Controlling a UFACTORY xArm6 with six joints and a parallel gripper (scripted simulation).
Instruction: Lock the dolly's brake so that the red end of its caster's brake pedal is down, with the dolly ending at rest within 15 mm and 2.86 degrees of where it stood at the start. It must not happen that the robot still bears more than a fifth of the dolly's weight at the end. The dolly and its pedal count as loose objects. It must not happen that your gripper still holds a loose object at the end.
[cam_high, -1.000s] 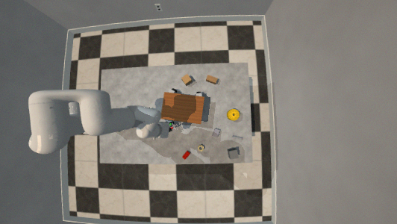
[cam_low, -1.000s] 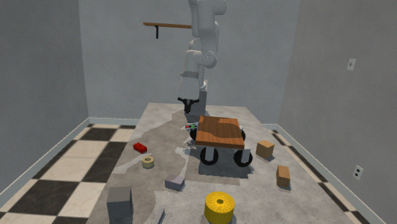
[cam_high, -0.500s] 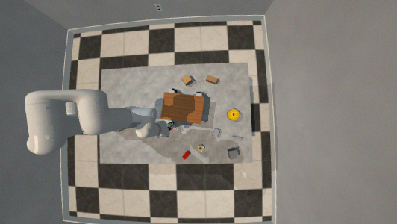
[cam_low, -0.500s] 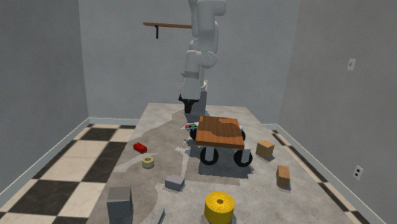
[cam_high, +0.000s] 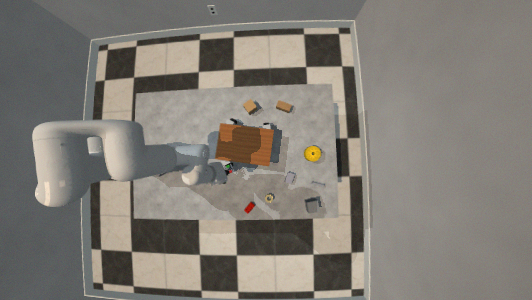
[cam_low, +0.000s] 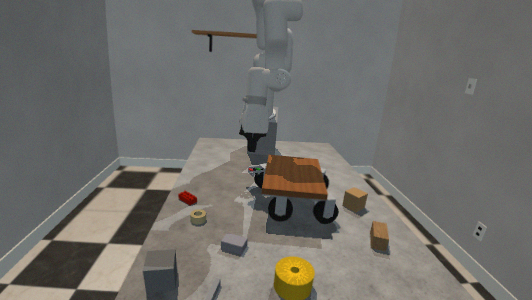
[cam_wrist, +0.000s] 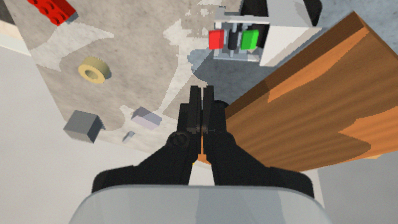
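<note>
Now: the brake pedal 2 cm to the left of my hand and 10 cm below it. From my hand the other things lie so: yellow cylinder 48 cm ahead, 6 cm to the left, 16 cm below; beige ring 20 cm ahead, 18 cm to the right, 17 cm below; red brick 8 cm ahead, 23 cm to the right, 17 cm below.
</note>
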